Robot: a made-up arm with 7 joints.
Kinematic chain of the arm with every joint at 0, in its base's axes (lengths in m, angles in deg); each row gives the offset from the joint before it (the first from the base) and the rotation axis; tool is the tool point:
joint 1: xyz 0 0 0.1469 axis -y
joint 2: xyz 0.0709 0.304 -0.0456 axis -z
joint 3: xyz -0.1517 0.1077 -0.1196 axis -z
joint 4: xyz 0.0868 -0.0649 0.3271 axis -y
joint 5: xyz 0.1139 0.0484 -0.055 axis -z
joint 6: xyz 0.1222 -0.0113 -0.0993 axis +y
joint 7: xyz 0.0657 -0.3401 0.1 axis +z
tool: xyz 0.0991 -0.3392 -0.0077
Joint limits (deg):
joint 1: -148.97..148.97
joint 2: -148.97..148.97
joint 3: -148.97..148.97
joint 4: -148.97..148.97
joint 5: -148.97..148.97
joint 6: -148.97..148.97
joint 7: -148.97..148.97
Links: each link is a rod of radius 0.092 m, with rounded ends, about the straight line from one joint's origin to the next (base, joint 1, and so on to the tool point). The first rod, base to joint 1, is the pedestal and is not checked.
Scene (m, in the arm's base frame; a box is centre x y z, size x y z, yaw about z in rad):
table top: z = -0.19
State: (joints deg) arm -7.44 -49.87 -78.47 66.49 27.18 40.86 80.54
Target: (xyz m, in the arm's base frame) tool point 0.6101 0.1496 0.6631
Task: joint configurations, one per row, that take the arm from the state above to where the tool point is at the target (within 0.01 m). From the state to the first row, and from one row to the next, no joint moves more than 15 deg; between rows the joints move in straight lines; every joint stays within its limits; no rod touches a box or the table.
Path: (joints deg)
1: -6.81 -41.00 -66.58 72.21 27.20 36.03 76.45
2: -6.19 -32.12 -54.68 77.92 27.22 31.20 72.36
3: -5.56 -23.25 -42.79 83.64 27.24 26.37 68.27
4: -4.93 -14.37 -30.89 89.36 27.26 21.54 64.18

